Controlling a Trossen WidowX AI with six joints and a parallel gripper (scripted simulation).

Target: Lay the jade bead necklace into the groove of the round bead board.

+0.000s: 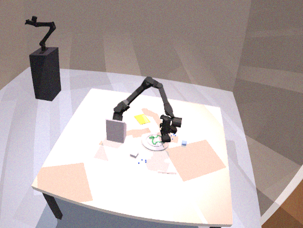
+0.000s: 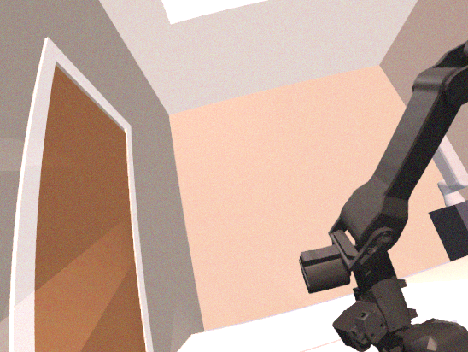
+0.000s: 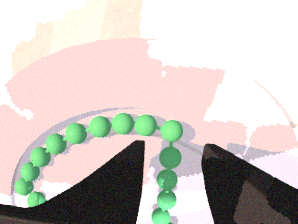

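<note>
Now: the round white bead board 60 mm behind my gripper tip, 10 mm to the left of it and 10 mm below it. Round my gripper tip: thin rod (280 mm to the right, 60 mm ahead, 20 mm below); then blue block (150 mm ahead, 30 mm to the left, 10 mm below); then cream block (250 mm to the left, 60 mm ahead).
</note>
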